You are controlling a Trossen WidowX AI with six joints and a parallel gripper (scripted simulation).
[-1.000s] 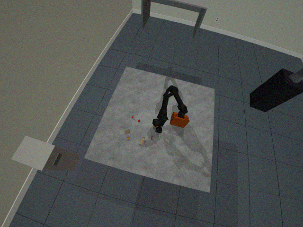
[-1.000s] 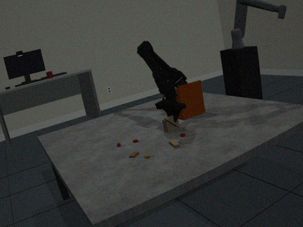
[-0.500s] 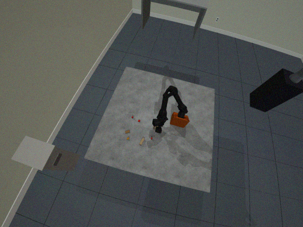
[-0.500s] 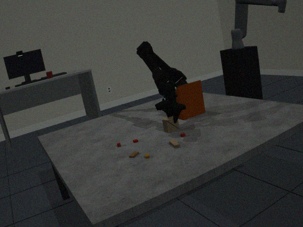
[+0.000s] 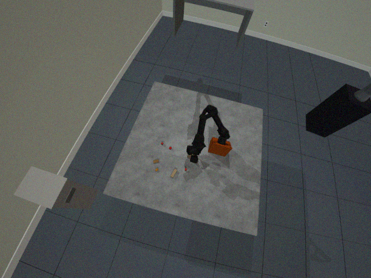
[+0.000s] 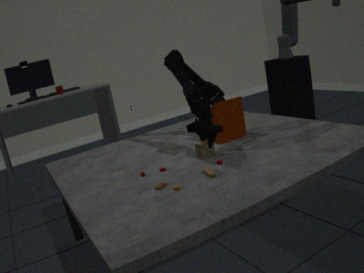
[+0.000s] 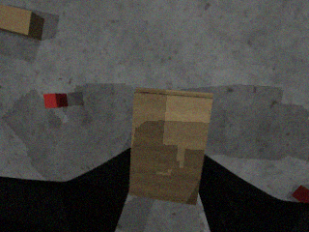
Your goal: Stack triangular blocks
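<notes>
The triangular block is 10 mm above my gripper tip. Round my gripper tip: small orange cube 260 mm ahead, 230 mm to the left, 40 mm below; then brown plank 290 mm ahead, 160 mm to the left, 40 mm below; then tan plank 100 mm ahead, 210 mm to the left, 30 mm below.
</notes>
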